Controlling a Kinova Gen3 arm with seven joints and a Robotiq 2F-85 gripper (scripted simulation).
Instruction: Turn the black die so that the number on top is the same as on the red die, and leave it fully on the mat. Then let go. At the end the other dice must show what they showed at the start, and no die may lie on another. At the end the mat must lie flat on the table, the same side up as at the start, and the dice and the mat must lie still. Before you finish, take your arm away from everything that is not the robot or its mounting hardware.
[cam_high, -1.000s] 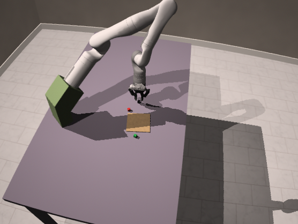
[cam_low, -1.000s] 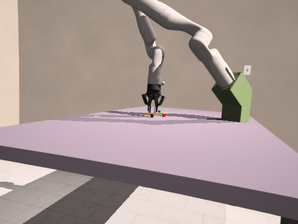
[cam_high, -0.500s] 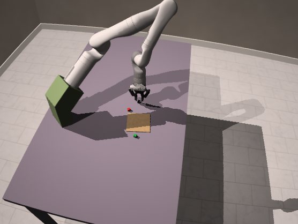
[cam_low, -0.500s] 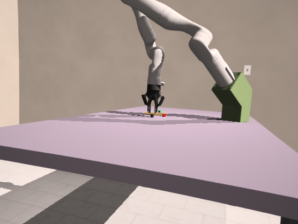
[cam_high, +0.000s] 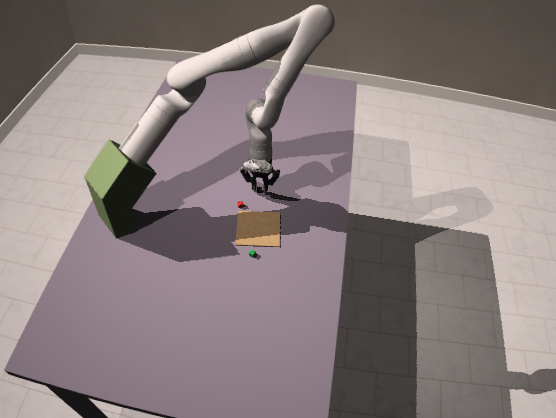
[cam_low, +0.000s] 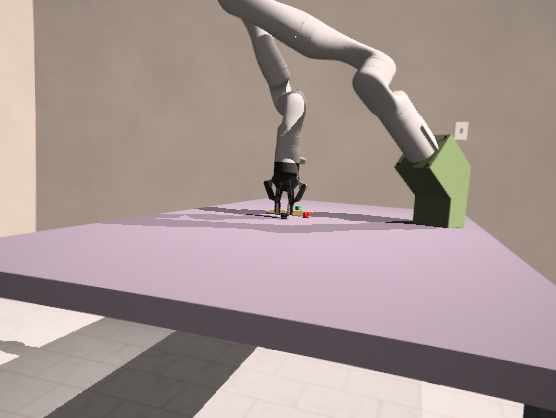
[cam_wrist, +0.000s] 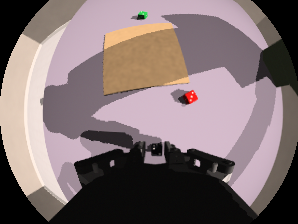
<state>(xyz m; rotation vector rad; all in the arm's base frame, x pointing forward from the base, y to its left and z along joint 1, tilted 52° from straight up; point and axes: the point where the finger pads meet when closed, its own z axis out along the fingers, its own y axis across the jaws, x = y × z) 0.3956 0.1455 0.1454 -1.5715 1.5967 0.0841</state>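
My hand is 2 cm above the black die. The rest, counted from my hand: tan mat 6 cm ahead, 15 cm to the right, 2 cm below; green die 8 cm ahead, 26 cm to the right, 2 cm below; red die 4 cm behind, 8 cm to the right, 2 cm below.
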